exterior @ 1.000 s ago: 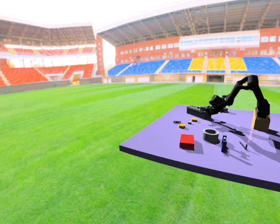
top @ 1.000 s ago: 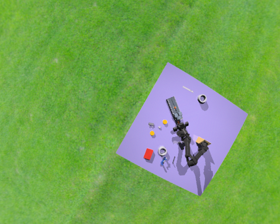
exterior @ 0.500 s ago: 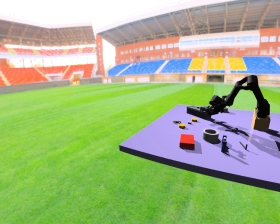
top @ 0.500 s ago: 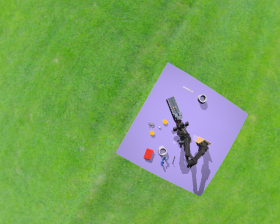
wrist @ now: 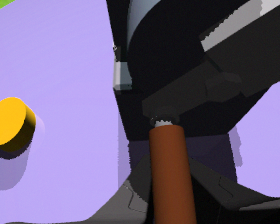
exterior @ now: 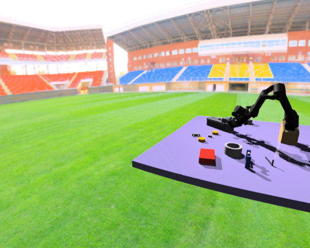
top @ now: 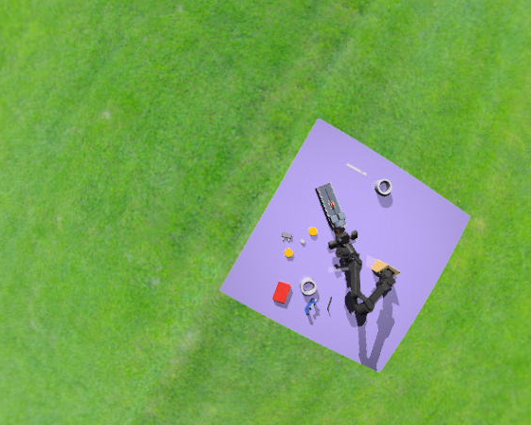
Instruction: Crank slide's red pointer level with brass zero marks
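My gripper tip is 30 mm below the brown crank handle, 20 mm past it and 10 mm to the right of it. Round my gripper tip: red pointer (130 mm ahead, 110 mm to the right, 40 mm above); then white bar (400 mm to the right, 110 mm ahead, 40 mm below); then small grey bracket (230 mm ahead, 220 mm to the left, 40 mm below).
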